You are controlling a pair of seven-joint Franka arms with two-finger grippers.
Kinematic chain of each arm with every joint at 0, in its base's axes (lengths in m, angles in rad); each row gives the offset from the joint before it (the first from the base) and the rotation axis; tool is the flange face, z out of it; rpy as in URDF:
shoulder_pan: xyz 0 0 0.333 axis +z
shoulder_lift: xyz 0 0 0 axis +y
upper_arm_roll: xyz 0 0 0.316 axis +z
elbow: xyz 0.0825 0 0 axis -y
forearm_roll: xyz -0.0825 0 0.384 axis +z
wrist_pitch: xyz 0 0 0 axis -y
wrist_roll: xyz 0.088 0 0 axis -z
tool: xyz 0 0 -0.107 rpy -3.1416 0 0
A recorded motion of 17 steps. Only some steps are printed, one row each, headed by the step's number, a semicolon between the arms.
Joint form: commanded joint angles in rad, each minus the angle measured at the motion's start. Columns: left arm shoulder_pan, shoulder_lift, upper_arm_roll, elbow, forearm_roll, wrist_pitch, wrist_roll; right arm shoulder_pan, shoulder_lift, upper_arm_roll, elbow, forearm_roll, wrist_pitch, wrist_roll.
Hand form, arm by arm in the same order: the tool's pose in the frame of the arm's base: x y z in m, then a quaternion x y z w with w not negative. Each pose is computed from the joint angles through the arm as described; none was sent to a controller.
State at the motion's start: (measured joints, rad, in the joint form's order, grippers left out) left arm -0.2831 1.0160 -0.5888 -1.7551 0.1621 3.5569 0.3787; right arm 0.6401 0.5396 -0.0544 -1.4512 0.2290 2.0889 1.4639
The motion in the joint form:
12: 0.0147 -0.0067 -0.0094 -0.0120 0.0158 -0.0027 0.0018; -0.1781 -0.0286 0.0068 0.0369 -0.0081 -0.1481 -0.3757
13: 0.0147 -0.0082 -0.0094 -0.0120 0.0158 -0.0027 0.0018; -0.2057 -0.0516 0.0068 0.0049 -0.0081 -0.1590 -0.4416
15: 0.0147 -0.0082 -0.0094 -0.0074 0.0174 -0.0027 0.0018; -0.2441 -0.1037 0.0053 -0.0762 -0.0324 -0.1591 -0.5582
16: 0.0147 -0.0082 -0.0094 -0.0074 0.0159 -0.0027 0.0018; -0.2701 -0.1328 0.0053 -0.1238 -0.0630 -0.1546 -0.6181
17: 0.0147 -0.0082 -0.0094 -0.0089 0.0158 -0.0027 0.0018; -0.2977 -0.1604 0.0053 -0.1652 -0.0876 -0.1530 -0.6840
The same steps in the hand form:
12: 0.4931 -0.4817 0.1798 0.77797 -0.40438 0.39843 0.26925; 0.6372 0.3031 0.4083 -0.92731 0.36285 0.05655 0.07243
13: 0.4933 -0.4818 0.1807 0.77763 -0.40449 0.39907 0.26911; 0.6379 0.2822 0.4082 -0.93397 0.34528 0.06095 0.06896
15: 0.4948 -0.4820 0.1824 0.77667 -0.40427 0.40129 0.26891; 0.6327 0.2480 0.4053 -0.94804 0.30724 0.06062 0.05606
16: 0.4950 -0.4819 0.1823 0.77707 -0.40366 0.40113 0.26892; 0.6299 0.2256 0.4026 -0.95524 0.28719 0.05636 0.04313
17: 0.4944 -0.4819 0.1818 0.77727 -0.40390 0.40046 0.26898; 0.6272 0.2032 0.4016 -0.96209 0.26528 0.05396 0.03317

